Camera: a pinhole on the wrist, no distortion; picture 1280 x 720 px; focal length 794.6 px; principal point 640.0 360.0 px. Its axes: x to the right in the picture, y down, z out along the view. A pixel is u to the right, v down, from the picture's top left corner.
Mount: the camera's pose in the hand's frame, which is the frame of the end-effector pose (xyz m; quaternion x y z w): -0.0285 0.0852 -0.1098 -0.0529 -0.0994 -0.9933 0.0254
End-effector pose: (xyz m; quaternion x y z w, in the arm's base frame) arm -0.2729 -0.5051 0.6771 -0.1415 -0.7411 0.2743 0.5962
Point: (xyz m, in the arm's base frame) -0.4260 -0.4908 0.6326
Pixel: 613.6 620.7
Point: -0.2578 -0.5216 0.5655
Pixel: outside the picture
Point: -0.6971 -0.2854 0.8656
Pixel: 47.8 488.6
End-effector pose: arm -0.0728 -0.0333 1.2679 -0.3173 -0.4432 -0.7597 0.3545
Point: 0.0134 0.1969 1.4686
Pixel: 570.7 538.0
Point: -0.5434 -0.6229 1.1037
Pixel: behind the camera
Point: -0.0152 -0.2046 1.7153
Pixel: outside the picture
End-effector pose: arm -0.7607 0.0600 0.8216 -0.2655 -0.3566 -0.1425 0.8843
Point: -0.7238 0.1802 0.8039
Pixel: 539.7 337.2
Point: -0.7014 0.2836 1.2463
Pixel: 139.4 597.6
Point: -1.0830 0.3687 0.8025
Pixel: 1160.6 439.8
